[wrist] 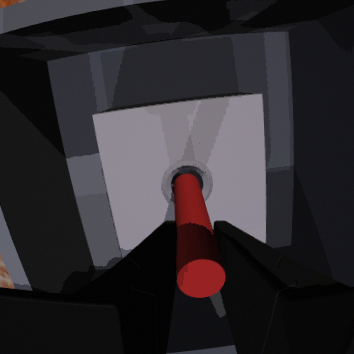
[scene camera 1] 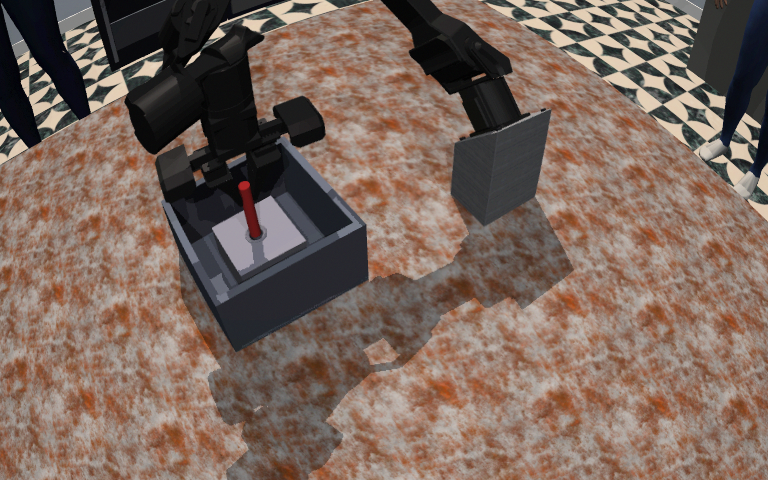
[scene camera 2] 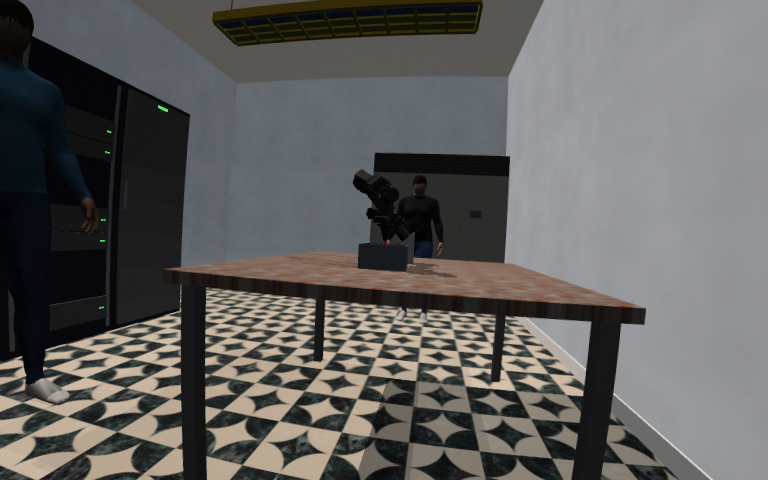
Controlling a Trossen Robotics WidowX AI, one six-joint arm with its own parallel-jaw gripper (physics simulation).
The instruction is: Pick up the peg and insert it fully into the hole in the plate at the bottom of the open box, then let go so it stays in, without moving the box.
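Where they show: gripper, between the fingertips: [wrist: 194,231] [scene camera 1: 247,201] [scene camera 2: 385,240]; arm's base, origin of its link: [scene camera 1: 501,125] [scene camera 2: 406,238].
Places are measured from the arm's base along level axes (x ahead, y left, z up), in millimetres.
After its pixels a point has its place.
Note:
The red peg [scene camera 1: 250,212] {x 306, y -101, z -24 mm} [wrist: 192,205] {x 302, y -115, z -24 mm} stands nearly upright, leaning slightly in scene camera 1. My gripper [scene camera 1: 247,195] {x 303, y -109, z -14 mm} [wrist: 194,231] {x 303, y -109, z -14 mm} is shut on its upper part, inside the open box. The peg's lower end is at the hole of the pale plate [scene camera 1: 277,215] {x 266, y -113, z -69 mm} [wrist: 140,145] {x 322, y -134, z -69 mm}, with a dark gap of the hole showing around its far side in the wrist view. How deep the end sits cannot be told. Much of the peg stands above the plate. The dark blue-grey box [scene camera 1: 294,294] {x 314, y -13, z -79 mm} [scene camera 2: 382,257] {x 397, y -114, z -78 mm} stands on the table. In scene camera 2 its wall hides the plate.
A grey upright block [scene camera 1: 501,169] {x 36, y 34, z -31 mm} stands to the right of the box in scene camera 1, with a black part of the arm at its top. The box walls rise around the gripper. The table [scene camera 1: 509,384] {x 198, y 216, z -127 mm} [scene camera 2: 481,283] {x 627, y 214, z -127 mm} is mottled orange and grey.

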